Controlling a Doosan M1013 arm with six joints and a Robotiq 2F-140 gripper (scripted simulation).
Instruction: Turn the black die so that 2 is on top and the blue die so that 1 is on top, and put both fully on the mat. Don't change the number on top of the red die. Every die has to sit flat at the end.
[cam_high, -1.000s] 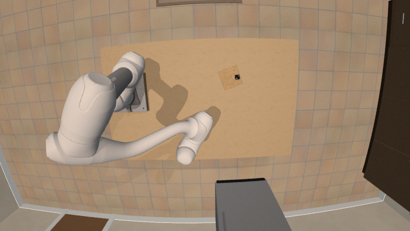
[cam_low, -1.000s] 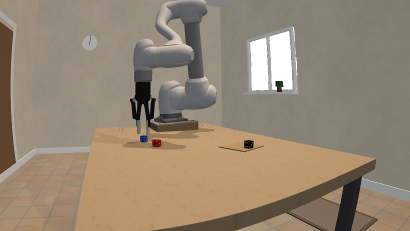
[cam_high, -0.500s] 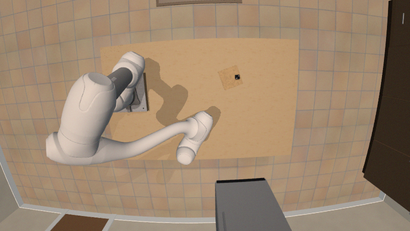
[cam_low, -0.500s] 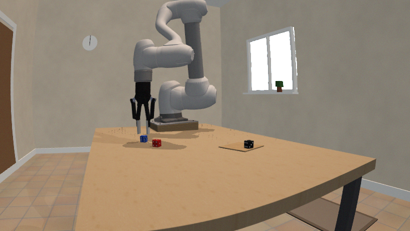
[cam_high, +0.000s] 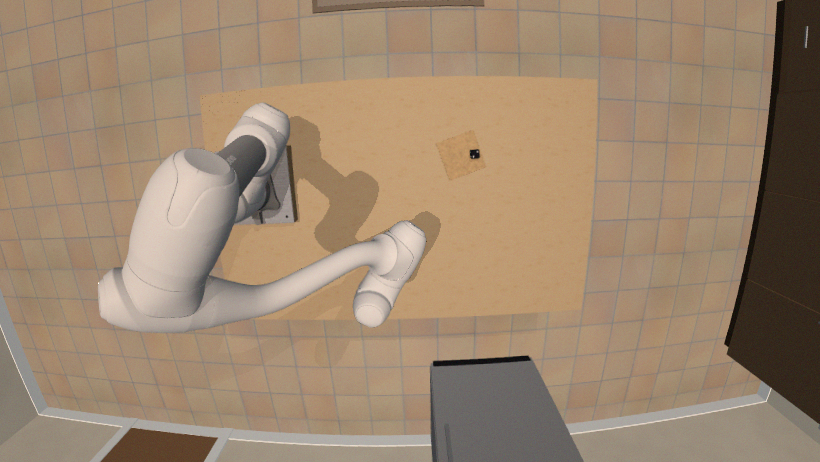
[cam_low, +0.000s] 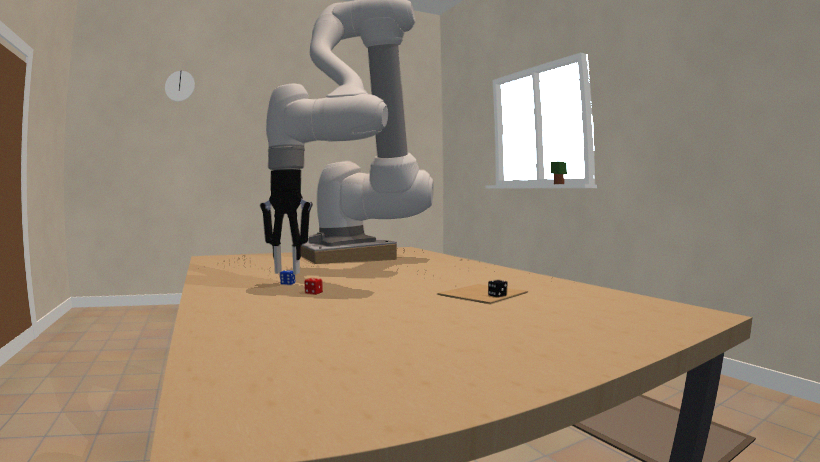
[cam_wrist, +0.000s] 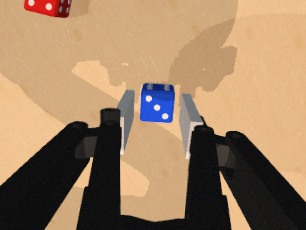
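Now: hand 40 mm above the blue die. From my hand the other things lie so: red die: 130 mm ahead, 20 mm to the left, 40 mm below; then black die: 390 mm ahead, 310 mm to the left, 40 mm below; then cork mat: 340 mm ahead, 310 mm to the left, 60 mm below.
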